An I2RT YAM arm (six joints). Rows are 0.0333 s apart.
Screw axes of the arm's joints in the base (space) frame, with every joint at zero. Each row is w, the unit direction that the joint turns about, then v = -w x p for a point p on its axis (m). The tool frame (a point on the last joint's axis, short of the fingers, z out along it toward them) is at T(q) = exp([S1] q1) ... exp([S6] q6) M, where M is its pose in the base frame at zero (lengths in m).
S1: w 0 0 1 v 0 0 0
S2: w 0 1 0 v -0.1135 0 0.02
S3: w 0 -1 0 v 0.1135 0 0.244
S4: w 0 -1 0 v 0.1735 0 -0.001
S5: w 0 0 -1 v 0 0.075 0
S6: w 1 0 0 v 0 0.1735 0
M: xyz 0.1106 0 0.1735 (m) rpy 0 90 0 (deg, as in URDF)
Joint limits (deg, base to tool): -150..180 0..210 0..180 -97..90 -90..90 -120..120
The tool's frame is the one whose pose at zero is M.
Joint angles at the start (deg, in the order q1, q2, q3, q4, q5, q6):
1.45 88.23 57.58 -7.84 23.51 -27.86
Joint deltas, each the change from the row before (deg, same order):
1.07 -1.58 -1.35 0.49 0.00 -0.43
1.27 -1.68 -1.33 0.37 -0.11 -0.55
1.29 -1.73 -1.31 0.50 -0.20 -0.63
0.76 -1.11 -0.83 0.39 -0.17 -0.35
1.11 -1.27 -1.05 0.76 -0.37 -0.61
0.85 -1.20 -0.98 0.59 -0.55 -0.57
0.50 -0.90 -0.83 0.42 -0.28 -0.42
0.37 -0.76 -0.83 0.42 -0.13 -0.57
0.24 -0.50 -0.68 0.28 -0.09 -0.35
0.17 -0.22 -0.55 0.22 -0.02 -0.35
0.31 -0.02 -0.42 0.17 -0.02 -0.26
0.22 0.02 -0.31 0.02 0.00 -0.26
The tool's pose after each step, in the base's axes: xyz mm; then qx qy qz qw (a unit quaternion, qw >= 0). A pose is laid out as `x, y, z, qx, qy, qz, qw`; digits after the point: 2 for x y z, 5 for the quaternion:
330.83, 0.35, 239.42, -0.14707, 0.87132, -0.27442, 0.37930
324.30, 7.31, 241.38, -0.15947, 0.86663, -0.27187, 0.38679
317.72, 14.16, 243.68, -0.17236, 0.86097, -0.26895, 0.39585
313.54, 18.07, 245.21, -0.17961, 0.85714, -0.26683, 0.40231
308.73, 23.82, 246.72, -0.19136, 0.85123, -0.26314, 0.41177
304.10, 28.13, 247.90, -0.20203, 0.84617, -0.25874, 0.41980
300.42, 30.45, 248.15, -0.20867, 0.84289, -0.25679, 0.42432
297.11, 31.99, 247.68, -0.21517, 0.83998, -0.25685, 0.42681
294.65, 32.92, 246.57, -0.21960, 0.83852, -0.25669, 0.42752
293.09, 33.57, 244.77, -0.22380, 0.83788, -0.25713, 0.42633
292.11, 35.04, 242.69, -0.22870, 0.83751, -0.25662, 0.42476
291.34, 36.06, 240.84, -0.23308, 0.83756, -0.25653, 0.42233

